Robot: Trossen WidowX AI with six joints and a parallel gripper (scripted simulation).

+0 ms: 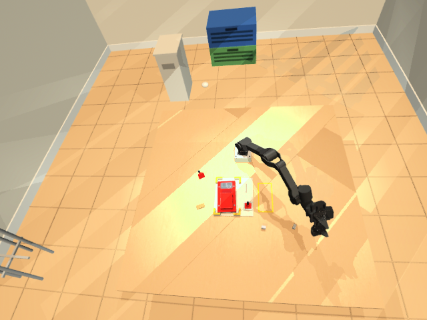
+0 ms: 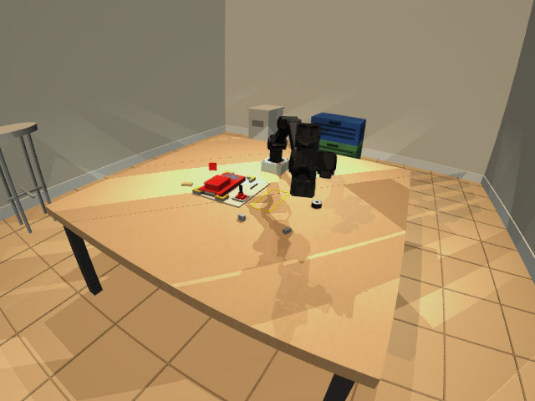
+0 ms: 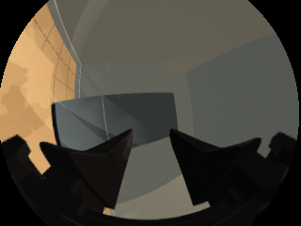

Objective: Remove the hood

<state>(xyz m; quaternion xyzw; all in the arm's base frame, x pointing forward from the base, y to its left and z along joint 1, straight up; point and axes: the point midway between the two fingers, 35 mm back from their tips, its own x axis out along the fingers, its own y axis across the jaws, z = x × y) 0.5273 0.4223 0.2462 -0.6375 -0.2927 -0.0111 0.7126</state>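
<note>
My gripper tip is now 48 cm to the left of the red hood, 27 cm above it and 20 cm past it. Also, from my gripper tip: tan piece (64 cm to the right, 30 cm below, 16 cm behind); black-and-white wheel (34 cm behind, 30 cm below, 10 cm to the right).
</note>
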